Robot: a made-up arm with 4 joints.
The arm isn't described. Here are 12 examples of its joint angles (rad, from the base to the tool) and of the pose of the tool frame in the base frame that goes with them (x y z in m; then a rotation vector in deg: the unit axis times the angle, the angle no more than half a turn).
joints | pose
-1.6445 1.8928 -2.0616 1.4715 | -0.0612 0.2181 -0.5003 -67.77 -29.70 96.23
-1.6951 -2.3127 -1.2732 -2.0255 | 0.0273 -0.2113 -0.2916 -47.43 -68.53 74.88
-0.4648 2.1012 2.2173 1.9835 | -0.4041 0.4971 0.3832 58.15 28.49 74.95
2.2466 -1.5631 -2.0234 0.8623 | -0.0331 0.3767 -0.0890 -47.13 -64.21 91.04
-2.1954 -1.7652 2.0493 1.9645 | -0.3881 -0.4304 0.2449 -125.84 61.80 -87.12
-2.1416 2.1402 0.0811 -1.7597 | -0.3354 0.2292 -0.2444 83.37 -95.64 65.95
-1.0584 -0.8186 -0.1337 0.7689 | 0.1667 -0.1426 0.1118 -10.09 -12.50 -42.86
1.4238 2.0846 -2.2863 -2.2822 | 0.1718 -0.3644 0.5410 141.62 39.90 -81.00
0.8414 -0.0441 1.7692 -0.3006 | -0.2928 -0.1960 0.2000 51.33 89.50 56.88
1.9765 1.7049 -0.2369 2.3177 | 0.1289 -0.5946 -0.0499 23.58 11.17 -132.89
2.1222 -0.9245 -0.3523 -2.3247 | -0.2004 0.4341 0.2024 62.03 -146.72 -4.32
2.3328 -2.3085 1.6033 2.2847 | -0.3022 -0.0974 0.6609 100.85 39.84 99.73
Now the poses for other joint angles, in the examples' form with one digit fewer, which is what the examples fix.
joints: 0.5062 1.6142 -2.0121 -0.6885
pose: 0.118 0.057 0.352 -78.0 -89.4 87.9
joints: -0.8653 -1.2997 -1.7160 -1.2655
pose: 0.124 -0.126 -0.017 -42.7 -89.8 32.5
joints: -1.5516 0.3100 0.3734 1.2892
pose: 0.097 -0.015 0.440 -101.9 -56.3 -69.0
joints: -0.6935 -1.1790 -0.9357 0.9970
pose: 0.220 -0.262 0.205 50.6 -35.9 -64.8
